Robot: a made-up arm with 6 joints.
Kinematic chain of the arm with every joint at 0, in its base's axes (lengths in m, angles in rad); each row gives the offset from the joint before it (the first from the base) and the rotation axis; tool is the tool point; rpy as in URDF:
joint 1: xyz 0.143 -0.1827 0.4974 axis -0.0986 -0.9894 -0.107
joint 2: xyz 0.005 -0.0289 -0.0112 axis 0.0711 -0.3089 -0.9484
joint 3: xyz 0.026 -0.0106 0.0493 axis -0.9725 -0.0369 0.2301
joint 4: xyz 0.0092 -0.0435 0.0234 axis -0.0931 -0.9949 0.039
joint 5: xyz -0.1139 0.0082 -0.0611 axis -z
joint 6: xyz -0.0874 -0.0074 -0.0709 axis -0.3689 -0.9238 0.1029
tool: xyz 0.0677 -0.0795 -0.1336 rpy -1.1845 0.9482 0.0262
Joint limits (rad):
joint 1: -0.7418..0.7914
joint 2: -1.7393..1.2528
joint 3: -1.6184..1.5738
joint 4: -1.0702..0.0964
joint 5: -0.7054..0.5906
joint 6: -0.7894..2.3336
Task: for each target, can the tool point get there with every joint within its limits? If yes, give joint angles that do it. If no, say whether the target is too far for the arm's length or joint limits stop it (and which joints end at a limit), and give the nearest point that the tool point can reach.
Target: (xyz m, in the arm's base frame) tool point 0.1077 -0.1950 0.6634
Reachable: yes | joints 0.3566 -0.6878 1.0694 -0.9536 -0.3178 1.7904
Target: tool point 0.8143 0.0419 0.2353
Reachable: no: too far | nearest point 0.4933 -0.0927 0.3565 | short by 0.369 m
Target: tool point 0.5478 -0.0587 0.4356
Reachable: no: joint limits stop it (at a limit: joint 2, joint 3, joint 4, joint 5) | nearest point 0.5146 -0.0963 0.4372 | short by 0.050 m
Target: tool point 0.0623 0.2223 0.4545
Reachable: no: joint limits stop it (at a limit: joint 2, joint 3, joint 6) | nearest point 0.0728 0.1432 0.4591 | short by 0.080 m
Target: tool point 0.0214 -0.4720 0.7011
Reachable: yes | joints 0.0706 -0.6893 1.2397 -0.8803 -0.2162 -0.5489
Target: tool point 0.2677 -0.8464 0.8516
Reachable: no: too far | nearest point 0.2102 -0.5425 0.6885 | short by 0.350 m
